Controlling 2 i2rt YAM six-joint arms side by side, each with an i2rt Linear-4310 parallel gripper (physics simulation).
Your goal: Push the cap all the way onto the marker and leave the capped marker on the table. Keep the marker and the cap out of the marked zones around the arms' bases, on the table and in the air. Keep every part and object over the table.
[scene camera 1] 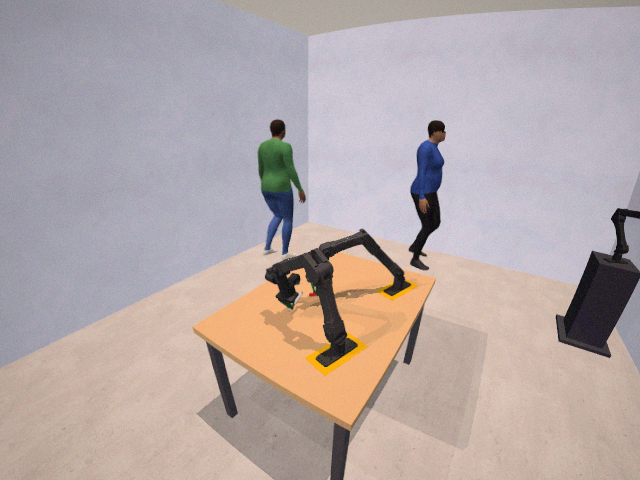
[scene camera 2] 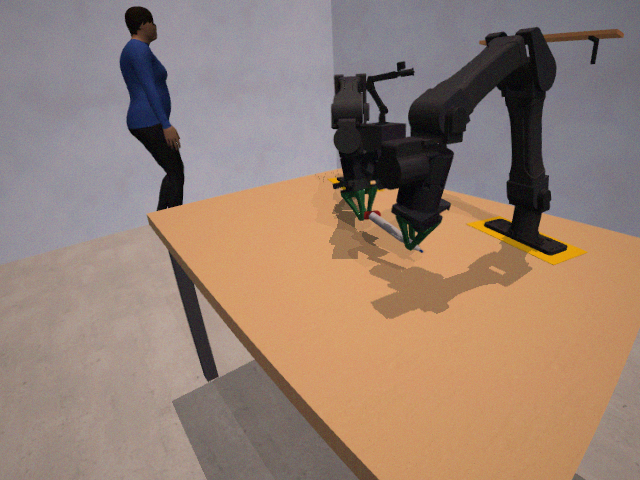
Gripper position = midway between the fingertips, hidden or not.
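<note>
My left gripper (scene camera 2: 410, 247) is here in the scene, and with it my right gripper (scene camera 2: 364, 219). I can see a yellow marked zone (scene camera 2: 572, 251) too.
</note>
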